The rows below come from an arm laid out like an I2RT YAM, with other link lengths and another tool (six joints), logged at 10 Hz.
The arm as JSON. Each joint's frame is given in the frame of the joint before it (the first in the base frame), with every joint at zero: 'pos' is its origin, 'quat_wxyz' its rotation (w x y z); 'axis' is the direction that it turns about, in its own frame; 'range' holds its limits. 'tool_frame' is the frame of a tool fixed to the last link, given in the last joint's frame.
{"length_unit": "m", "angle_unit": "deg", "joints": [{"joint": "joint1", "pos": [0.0, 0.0, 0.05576], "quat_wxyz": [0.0, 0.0, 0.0, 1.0], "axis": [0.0, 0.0, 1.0], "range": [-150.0, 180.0]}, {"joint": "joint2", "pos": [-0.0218, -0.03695, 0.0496], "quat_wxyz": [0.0, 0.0, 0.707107, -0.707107], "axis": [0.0, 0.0, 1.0], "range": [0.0, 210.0]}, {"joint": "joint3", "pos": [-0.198, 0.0, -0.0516], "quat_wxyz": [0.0, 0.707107, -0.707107, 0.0], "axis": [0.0, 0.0, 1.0], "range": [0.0, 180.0]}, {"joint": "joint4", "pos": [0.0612, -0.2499, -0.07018], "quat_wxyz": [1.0, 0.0, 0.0, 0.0], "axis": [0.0, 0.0, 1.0], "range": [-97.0, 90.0]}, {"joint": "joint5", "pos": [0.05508, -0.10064, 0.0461], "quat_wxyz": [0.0, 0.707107, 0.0, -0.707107], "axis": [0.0, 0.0, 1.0], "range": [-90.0, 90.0]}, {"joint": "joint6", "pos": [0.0, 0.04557, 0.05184], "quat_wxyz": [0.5, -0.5, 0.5, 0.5], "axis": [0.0, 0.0, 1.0], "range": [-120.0, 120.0]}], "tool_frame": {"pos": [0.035, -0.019, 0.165], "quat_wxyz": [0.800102, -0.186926, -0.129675, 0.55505]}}
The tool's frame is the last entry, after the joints.
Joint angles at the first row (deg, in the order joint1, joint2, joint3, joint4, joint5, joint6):
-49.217 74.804 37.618 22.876 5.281 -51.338
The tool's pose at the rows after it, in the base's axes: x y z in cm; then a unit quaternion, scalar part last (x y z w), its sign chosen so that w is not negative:
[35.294 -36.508 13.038 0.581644 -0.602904 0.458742 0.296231]
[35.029 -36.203 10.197 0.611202 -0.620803 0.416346 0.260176]
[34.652 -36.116 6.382 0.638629 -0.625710 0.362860 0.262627]
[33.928 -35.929 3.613 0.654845 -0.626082 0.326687 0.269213]
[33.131 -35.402 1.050 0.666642 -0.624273 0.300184 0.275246]
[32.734 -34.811 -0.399 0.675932 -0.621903 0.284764 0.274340]
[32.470 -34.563 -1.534 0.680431 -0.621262 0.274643 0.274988]
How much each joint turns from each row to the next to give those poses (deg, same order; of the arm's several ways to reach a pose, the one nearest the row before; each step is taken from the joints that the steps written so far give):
-1.579 -2.469 -0.091 -3.703 -3.864 4.558
-1.585 1.828 2.105 -6.761 -3.872 2.394
-0.089 4.126 2.552 -5.283 0.520 -1.051
-0.263 2.477 0.708 -2.642 0.702 -1.231
-0.090 1.585 -1.142 -0.444 0.704 -1.056
0.001 0.703 -0.705 -0.612 -0.086 -0.527
0.000 1.143 -0.439 0.346 0.175 -0.265

